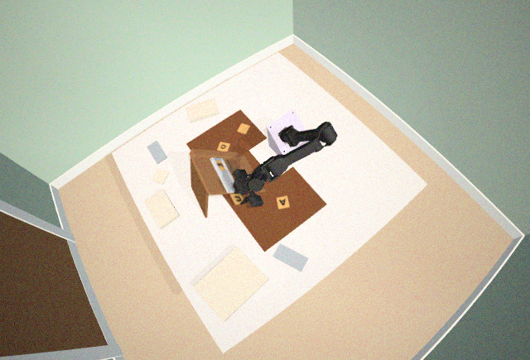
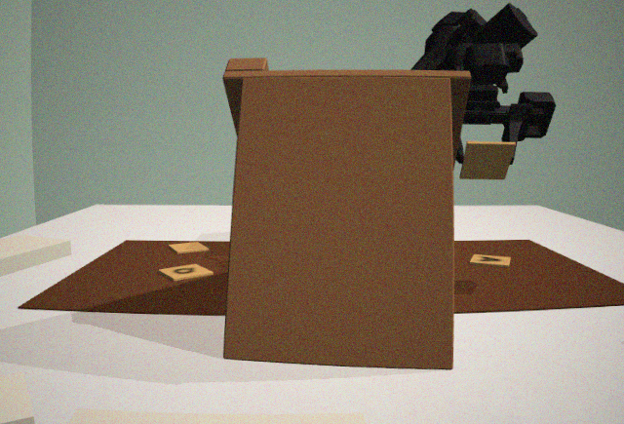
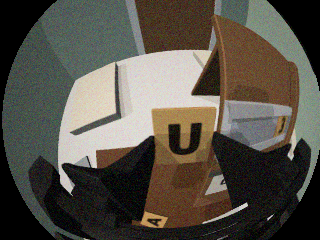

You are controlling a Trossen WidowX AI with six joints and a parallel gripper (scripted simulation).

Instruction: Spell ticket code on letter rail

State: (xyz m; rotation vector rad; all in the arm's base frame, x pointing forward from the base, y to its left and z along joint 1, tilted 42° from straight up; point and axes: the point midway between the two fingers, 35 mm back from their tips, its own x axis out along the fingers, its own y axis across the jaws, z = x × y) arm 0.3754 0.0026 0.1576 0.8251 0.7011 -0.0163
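Right now my gripper tip is 9 cm past the white ticket, 7 cm to the left of it and 8 cm above it. The rest, counted from my gripper tip: brown mat: 21 cm behind, 13 cm to the right, 17 cm below.
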